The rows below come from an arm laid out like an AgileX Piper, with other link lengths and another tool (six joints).
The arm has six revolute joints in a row. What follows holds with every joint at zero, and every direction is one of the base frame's.
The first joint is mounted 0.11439 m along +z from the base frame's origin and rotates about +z.
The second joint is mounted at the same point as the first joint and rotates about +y.
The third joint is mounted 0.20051 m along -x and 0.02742 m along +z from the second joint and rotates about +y.
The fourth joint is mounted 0.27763 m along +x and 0.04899 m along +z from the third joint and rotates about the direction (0.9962, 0, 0.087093).
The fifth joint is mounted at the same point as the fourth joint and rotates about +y.
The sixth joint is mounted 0.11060 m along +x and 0.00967 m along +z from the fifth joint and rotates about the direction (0.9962, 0, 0.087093).
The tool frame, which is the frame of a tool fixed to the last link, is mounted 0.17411 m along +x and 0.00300 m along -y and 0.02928 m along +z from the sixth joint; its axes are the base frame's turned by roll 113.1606, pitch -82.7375 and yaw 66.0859 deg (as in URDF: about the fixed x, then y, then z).
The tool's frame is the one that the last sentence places.
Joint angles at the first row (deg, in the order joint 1, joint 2, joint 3, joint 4, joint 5, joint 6):
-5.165, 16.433, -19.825, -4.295, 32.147, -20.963
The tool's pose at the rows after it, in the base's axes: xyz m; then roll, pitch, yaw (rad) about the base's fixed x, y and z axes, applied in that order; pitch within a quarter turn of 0, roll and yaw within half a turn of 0:
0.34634 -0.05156 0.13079 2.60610 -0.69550 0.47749
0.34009 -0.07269 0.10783 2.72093 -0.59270 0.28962
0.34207 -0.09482 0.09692 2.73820 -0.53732 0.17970
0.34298 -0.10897 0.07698 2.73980 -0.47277 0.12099
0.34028 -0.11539 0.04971 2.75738 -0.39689 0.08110
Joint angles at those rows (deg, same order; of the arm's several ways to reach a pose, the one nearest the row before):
-5.169, 24.973, -26.771, -6.570, 41.563, -13.749
-5.167, 33.799, -32.328, -11.530, 46.989, -4.909
-5.166, 41.003, -36.046, -17.077, 48.212, 2.717
-5.166, 47.406, -37.839, -20.861, 48.357, 7.393
-5.541, 53.369, -38.785, -22.022, 48.358, 9.500

